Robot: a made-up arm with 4 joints.
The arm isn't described. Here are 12 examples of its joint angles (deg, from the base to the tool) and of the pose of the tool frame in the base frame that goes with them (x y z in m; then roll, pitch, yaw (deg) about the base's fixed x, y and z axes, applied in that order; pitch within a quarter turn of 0, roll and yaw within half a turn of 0).
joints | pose
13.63 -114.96 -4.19 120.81 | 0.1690 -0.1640 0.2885 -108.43 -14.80 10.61
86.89 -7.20 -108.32 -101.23 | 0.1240 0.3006 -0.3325 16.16 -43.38 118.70
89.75 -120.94 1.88 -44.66 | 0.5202 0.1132 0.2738 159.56 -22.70 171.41
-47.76 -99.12 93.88 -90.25 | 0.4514 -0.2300 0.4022 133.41 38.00 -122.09
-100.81 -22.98 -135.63 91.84 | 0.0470 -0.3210 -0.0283 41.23 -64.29 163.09
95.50 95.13 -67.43 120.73 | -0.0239 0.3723 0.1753 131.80 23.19 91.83
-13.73 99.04 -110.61 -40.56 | 0.0804 -0.0124 0.6549 160.81 45.49 -74.86
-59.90 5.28 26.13 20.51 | -0.1177 0.1726 0.0403 52.08 -20.01 2.03
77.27 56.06 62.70 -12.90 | -0.1629 0.2133 -0.2450 -43.15 -12.86 -21.00
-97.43 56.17 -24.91 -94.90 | -0.2565 -0.3545 0.0994 52.75 67.65 57.65
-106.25 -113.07 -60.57 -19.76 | 0.3130 -0.0499 0.3166 -172.68 61.40 92.69
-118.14 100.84 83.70 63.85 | -0.1537 -0.1175 -0.0275 -161.10 -25.94 -67.02
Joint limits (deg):
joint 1: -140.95..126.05
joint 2: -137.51..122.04
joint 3: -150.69..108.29
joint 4: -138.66..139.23
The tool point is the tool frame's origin. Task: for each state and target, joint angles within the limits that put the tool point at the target. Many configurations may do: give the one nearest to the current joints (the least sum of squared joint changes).
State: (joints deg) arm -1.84 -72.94 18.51 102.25
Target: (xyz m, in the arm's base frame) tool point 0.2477 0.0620 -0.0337
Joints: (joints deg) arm -28.94 -90.59 -12.08 45.76
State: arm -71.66 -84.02 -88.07 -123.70
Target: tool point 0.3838 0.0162 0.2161
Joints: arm -100.54 -87.55 -79.59 -138.66
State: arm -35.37 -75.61 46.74 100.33
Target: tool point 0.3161 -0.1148 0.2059
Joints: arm -30.59 -42.06 50.25 139.23
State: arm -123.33 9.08 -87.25 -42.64
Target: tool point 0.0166 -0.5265 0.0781
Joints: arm -108.76 24.93 -104.15 -38.52
